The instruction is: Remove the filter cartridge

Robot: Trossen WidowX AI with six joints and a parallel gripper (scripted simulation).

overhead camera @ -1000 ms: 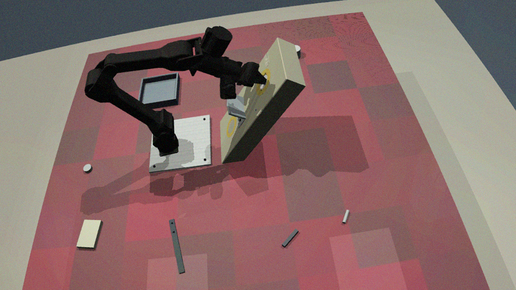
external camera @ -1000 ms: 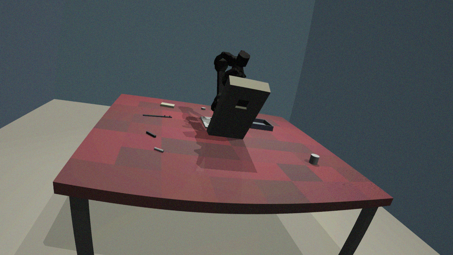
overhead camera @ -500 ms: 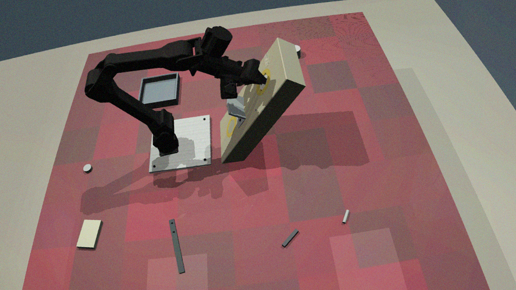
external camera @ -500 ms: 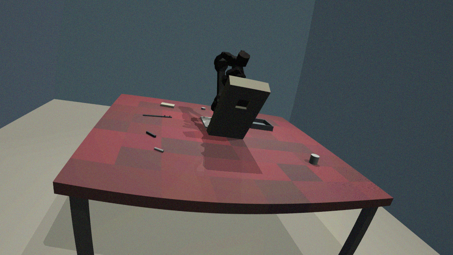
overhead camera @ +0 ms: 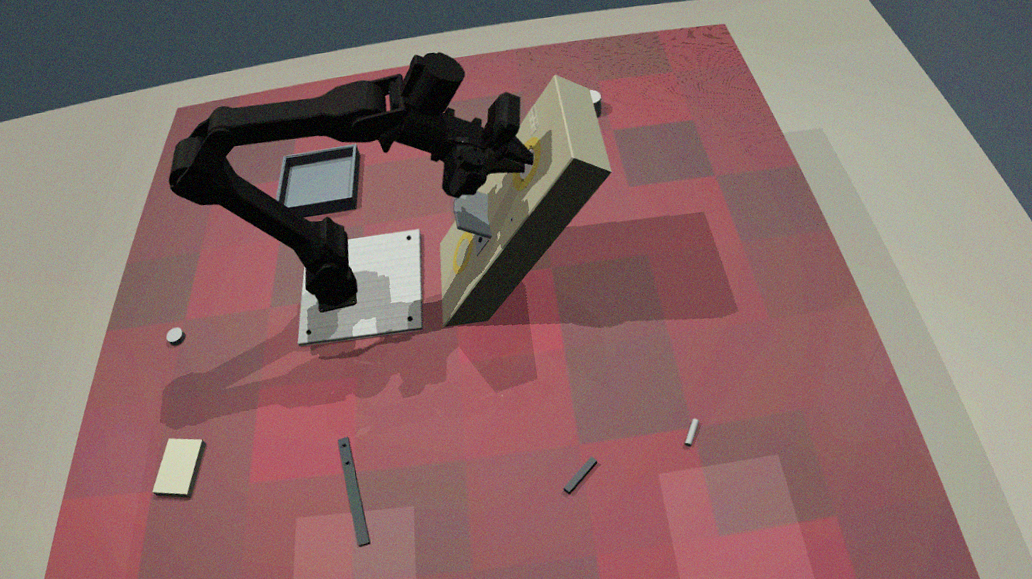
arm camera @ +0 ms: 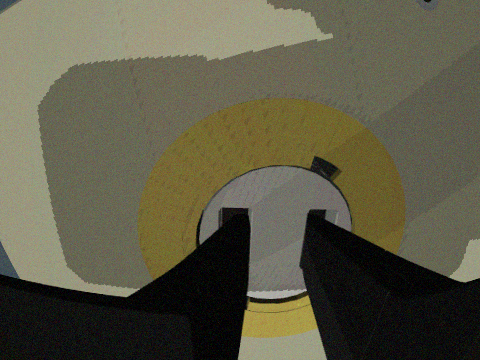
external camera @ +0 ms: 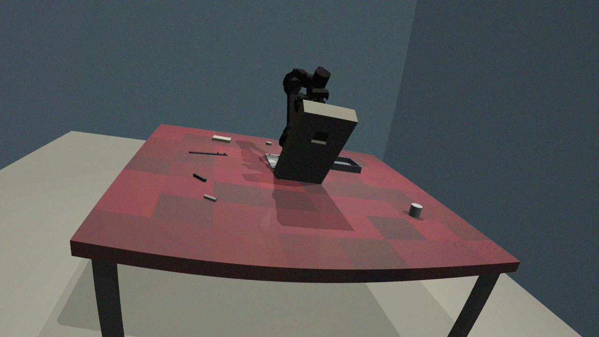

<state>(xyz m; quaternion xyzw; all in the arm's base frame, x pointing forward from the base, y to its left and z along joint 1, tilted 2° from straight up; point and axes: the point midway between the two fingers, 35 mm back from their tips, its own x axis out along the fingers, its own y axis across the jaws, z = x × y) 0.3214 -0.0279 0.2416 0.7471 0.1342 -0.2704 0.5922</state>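
The round filter cartridge is 10 mm below my gripper tip and 10 mm ahead of it. From my gripper tip the other things lie so: beige service panel: 80 mm below, 40 mm behind; then short bar: 370 mm to the right, 230 mm below, 40 mm behind; then grey shelf: 90 mm below, 90 mm behind, 10 mm to the left.
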